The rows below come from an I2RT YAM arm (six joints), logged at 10 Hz.
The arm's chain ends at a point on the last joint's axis. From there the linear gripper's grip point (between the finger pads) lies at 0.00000 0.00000 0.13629 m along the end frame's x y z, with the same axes.
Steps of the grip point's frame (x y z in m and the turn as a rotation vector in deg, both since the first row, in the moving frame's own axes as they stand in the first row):
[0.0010 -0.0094 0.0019 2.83 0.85 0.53]
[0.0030 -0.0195 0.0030 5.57 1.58 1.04]
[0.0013 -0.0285 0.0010 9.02 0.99 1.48]
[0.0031 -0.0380 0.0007 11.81 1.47 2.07]
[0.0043 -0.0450 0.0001 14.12 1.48 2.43]
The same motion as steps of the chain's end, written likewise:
[-0.0011 -0.0027 0.0021 2.83 0.85 0.53]
[-0.0009 -0.0063 0.0037 5.57 1.58 1.04]
[-0.0013 -0.0072 0.0027 9.02 0.99 1.48]
[-0.0009 -0.0102 0.0036 11.81 1.47 2.07]
[0.0001 -0.0118 0.0043 14.12 1.48 2.43]

